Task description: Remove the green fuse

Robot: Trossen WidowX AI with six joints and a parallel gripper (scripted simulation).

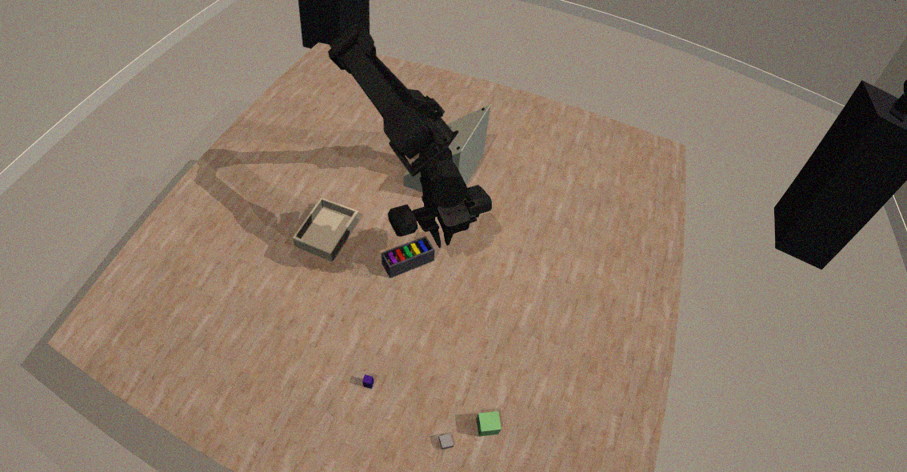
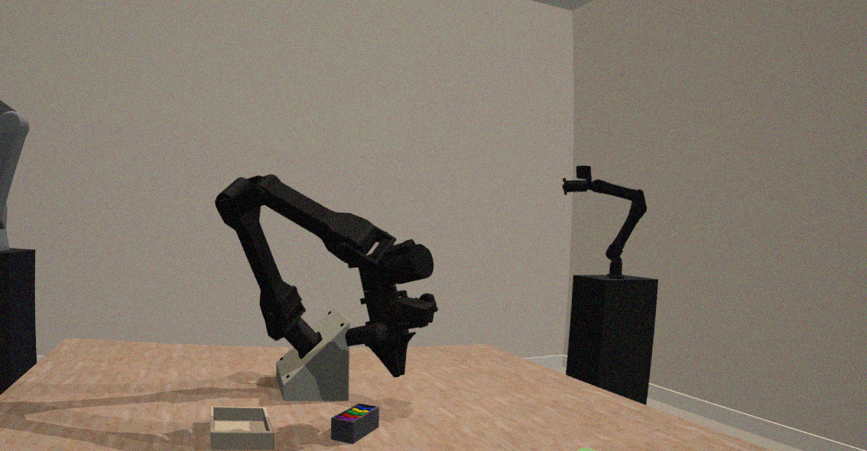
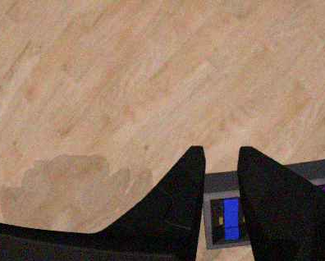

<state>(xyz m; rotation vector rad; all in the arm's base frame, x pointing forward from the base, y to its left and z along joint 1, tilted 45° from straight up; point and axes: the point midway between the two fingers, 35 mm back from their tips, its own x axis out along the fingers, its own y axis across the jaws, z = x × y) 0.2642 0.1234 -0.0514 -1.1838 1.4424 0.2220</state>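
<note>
My gripper tip is 80 mm to the left of the green fuse and 80 mm above it. Also, from my gripper tip: red fuse: 20 mm ahead, 90 mm to the right, 80 mm below; then blue fuse: 30 mm behind, 60 mm to the right, 80 mm below; then yellow fuse: 10 mm behind, 70 mm to the right, 80 mm below.
</note>
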